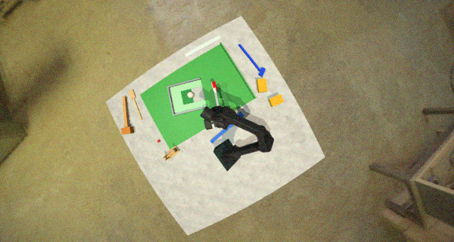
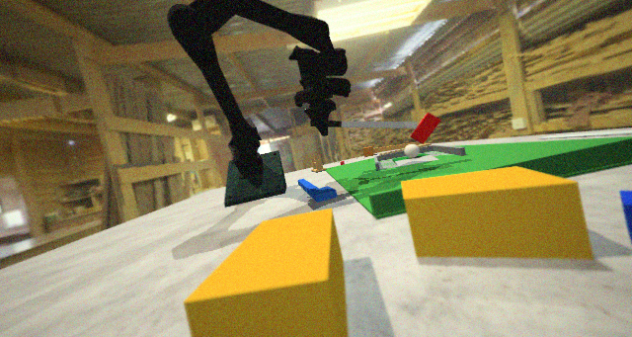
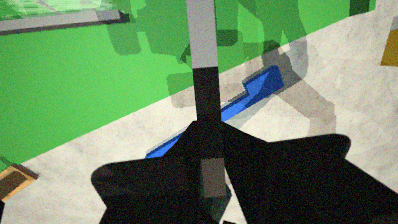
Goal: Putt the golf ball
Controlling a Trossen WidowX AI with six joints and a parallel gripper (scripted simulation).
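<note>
Now: the red putter 110 mm ahead of my gripper tip and 40 mm to the right of it. From my gripper tip the other things lie so: blue putter: 420 mm to the right, 240 mm ahead, 110 mm below; small red cube: 480 mm to the left, 130 mm ahead, 120 mm below; white golf ball: 270 mm ahead, 100 mm below, 80 mm to the left.
</note>
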